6 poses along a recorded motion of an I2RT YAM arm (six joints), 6.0 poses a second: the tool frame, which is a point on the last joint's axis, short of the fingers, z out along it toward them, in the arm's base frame.
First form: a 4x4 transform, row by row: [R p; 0 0 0 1], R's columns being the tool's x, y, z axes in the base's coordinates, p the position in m. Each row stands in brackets.
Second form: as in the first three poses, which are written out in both.
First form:
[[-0.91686 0.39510 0.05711 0.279], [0.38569 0.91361 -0.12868 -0.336], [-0.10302 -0.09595 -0.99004 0.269], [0 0 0 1]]
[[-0.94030 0.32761 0.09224 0.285], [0.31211 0.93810 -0.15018 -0.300], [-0.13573 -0.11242 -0.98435 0.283], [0 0 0 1]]
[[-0.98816 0.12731 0.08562 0.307], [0.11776 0.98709 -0.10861 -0.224], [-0.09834 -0.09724 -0.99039 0.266], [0 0 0 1]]
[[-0.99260 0.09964 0.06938 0.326], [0.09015 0.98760 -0.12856 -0.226], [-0.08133 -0.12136 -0.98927 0.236], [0 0 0 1]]
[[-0.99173 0.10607 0.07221 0.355], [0.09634 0.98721 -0.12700 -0.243], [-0.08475 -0.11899 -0.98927 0.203], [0 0 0 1]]
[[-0.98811 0.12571 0.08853 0.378], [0.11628 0.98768 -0.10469 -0.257], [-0.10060 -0.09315 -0.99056 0.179], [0 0 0 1]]
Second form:
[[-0.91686 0.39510 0.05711 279], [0.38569 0.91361 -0.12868 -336], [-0.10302 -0.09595 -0.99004 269], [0 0 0 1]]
[[-0.94030 0.32761 0.09224 285], [0.31211 0.93810 -0.15018 -300], [-0.13573 -0.11242 -0.98435 283], [0 0 0 1]]
[[-0.98816 0.12731 0.08562 307], [0.11776 0.98709 -0.10861 -224], [-0.09834 -0.09724 -0.99039 266], [0 0 0 1]]
[[-0.99260 0.09964 0.06938 326], [0.09015 0.98760 -0.12856 -226], [-0.08133 -0.12136 -0.98927 236], [0 0 0 1]]
[[-0.99173 0.10607 0.07221 355], [0.09634 0.98721 -0.12700 -243], [-0.08475 -0.11899 -0.98927 203], [0 0 0 1]]
[[-0.98811 0.12571 0.08853 378], [0.11628 0.98768 -0.10469 -257], [-0.10060 -0.09315 -0.99056 179], [0 0 0 1]]

